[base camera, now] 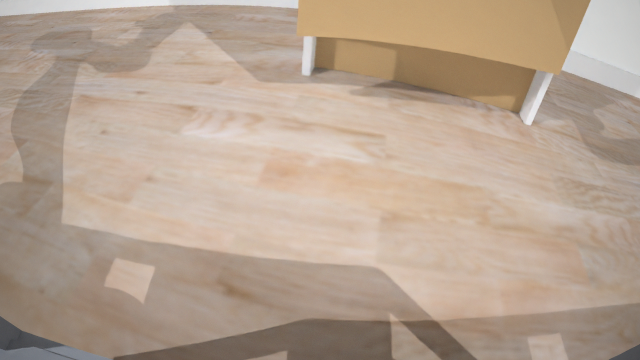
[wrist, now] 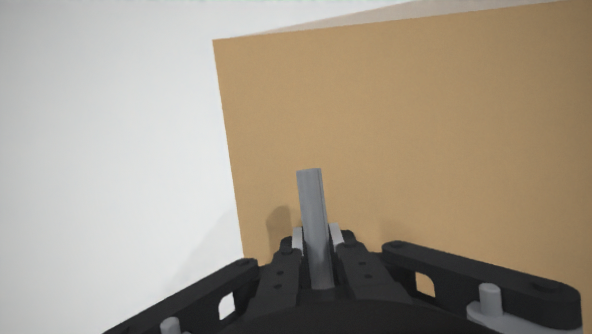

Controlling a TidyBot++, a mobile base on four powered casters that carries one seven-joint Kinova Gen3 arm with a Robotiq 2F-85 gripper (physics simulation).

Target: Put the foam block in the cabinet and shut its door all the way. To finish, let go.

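Places are measured from the arm's base along level axes (x ahead, y left, z up), in centimetres.
Pixels of known places: gripper, fingertip midpoint: [wrist: 317, 241].
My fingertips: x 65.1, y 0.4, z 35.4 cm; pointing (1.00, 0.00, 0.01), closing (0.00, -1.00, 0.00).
Note:
Behind a point stands the place of what it marks.
The cabinet's tan door [base camera: 430, 22] @(y -17.2, x 67.1, z -19.5 cm) [wrist: 410, 125] @(y -5.7, x 65.9, z 41.3 cm) shows at the top right in the base view and fills the middle and right of the wrist view. A grey bar handle [wrist: 311, 195] @(y 0.4, x 61.8, z 38.7 cm) stands out from it near its left edge. My gripper [wrist: 317, 241] @(y 0.5, x 65.1, z 35.4 cm) is shut on this handle, one finger pad on each side. A pale wedge of the cabinet top [wrist: 400, 15] @(y -8.6, x 74.1, z 50.4 cm) shows above the door and narrows towards its left corner; the door looks slightly ajar. The inside of the cabinet is hidden. The foam block does not show in either view.
White cabinet legs [base camera: 309, 56] @(y 3.1, x 79.7, z -34.7 cm) [base camera: 536, 99] @(y -48.5, x 72.6, z -32.5 cm) stand on the wooden floor [base camera: 225, 175] @(y 12.7, x 46.8, z -39.6 cm) in the base view. Shadows of the arm fall across the floor. A white wall [wrist: 110, 125] @(y 62.5, x 145.9, z 54.7 cm) lies left of the door in the wrist view.

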